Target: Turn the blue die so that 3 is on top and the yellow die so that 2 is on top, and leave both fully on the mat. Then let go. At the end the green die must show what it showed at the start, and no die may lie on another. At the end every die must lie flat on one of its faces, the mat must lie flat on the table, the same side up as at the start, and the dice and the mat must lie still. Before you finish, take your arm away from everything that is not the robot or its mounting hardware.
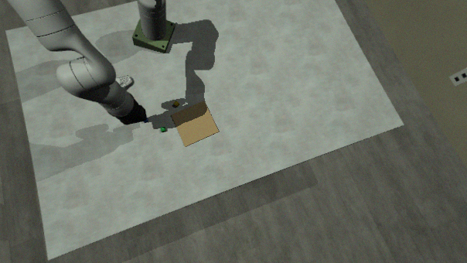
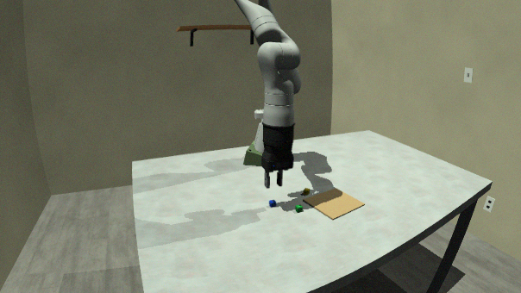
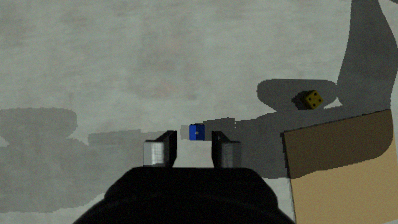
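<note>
The blue die lies 8 cm below my hand. Also, from my hand: yellow die (13 cm to the left, 8 cm below); then tan mat (10 cm ahead, 16 cm to the left, 8 cm below); then green die (6 cm ahead, 4 cm to the left, 8 cm below).
</note>
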